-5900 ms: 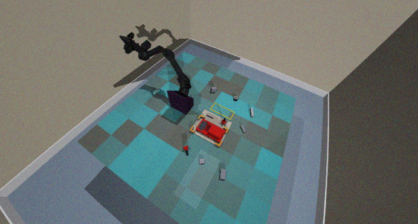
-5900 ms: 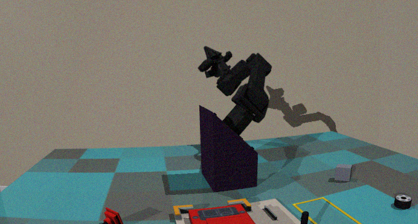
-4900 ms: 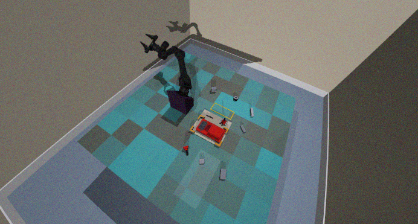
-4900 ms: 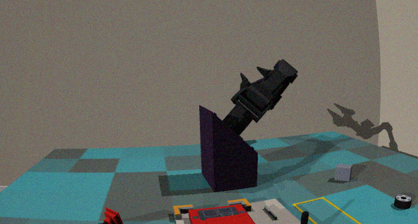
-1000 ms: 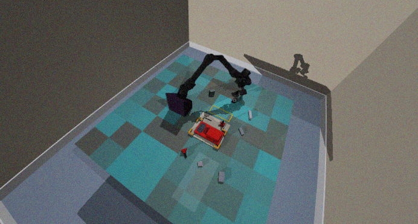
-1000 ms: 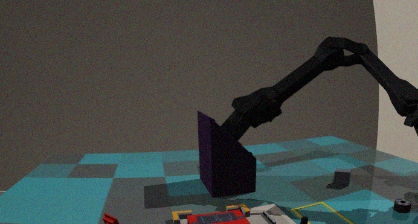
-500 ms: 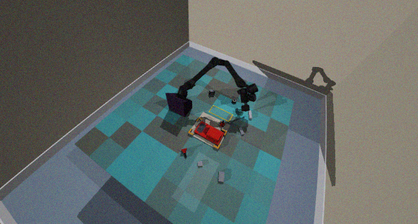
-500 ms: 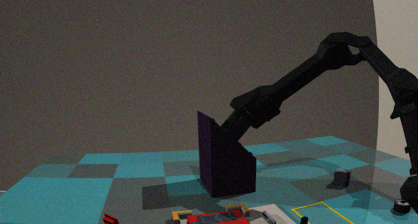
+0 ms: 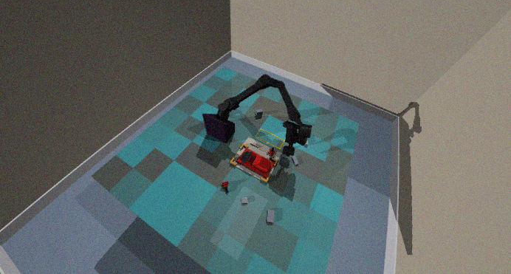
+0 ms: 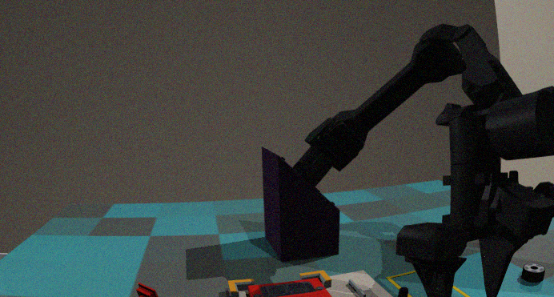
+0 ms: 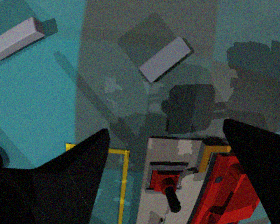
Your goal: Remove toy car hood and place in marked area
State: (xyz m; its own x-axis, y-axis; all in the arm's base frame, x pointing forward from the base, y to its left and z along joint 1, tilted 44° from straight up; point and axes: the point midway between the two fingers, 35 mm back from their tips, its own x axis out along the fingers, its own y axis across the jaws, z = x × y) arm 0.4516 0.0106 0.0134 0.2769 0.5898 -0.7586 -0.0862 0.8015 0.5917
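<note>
Right now my gripper tip is 14 cm to the left of the hood, 12 cm past it and 3 cm above it. From my gripper tip the other things lie so: black wheel 26 cm to the left, 8 cm behind, 6 cm below.
</note>
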